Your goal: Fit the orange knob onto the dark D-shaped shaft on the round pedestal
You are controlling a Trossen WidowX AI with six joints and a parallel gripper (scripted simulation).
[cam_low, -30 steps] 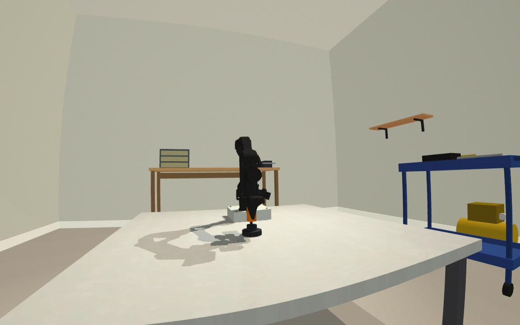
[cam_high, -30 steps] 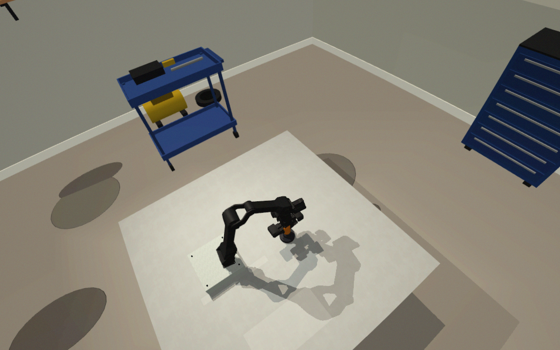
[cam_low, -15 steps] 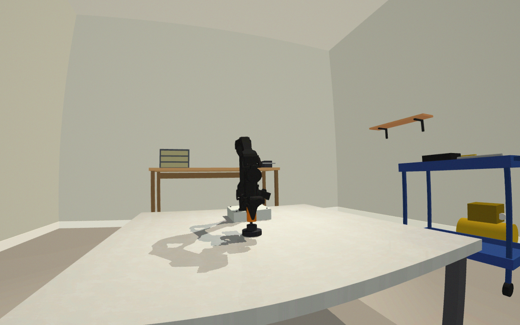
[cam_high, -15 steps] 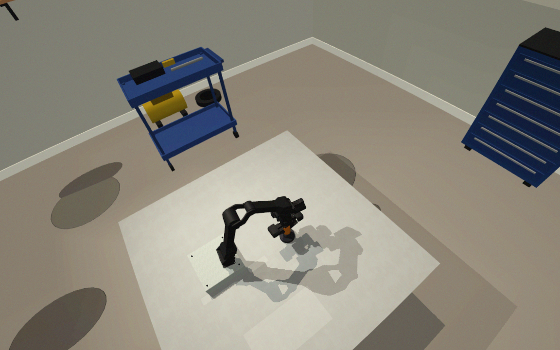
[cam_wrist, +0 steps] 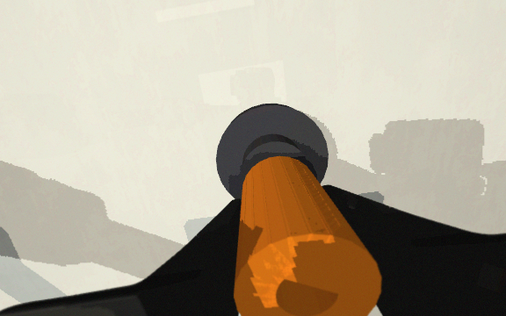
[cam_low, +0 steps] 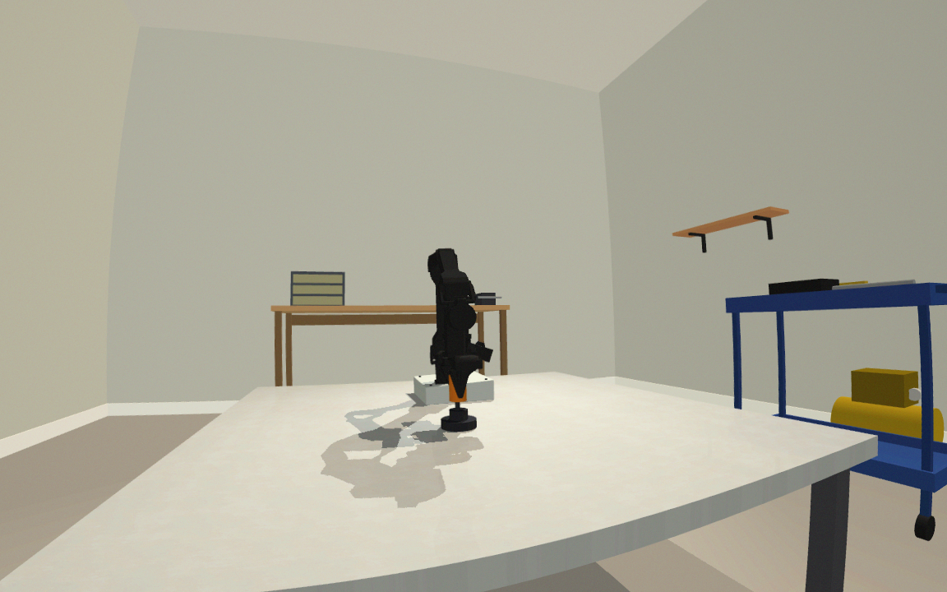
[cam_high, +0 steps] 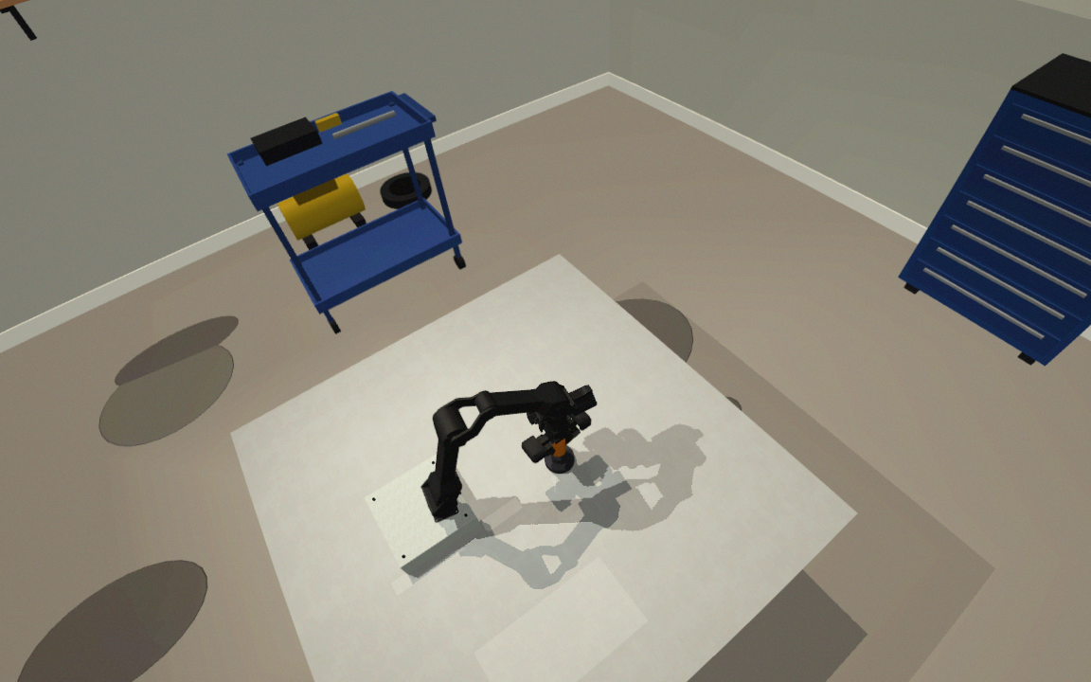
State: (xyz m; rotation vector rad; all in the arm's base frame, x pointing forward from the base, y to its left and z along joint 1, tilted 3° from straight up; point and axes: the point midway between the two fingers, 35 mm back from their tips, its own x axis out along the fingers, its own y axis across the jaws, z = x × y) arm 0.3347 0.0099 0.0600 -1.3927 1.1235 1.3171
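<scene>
My gripper tip is 4 cm above the dark round pedestal. From my gripper tip the other things lie so: orange knob: 2 cm above.
</scene>
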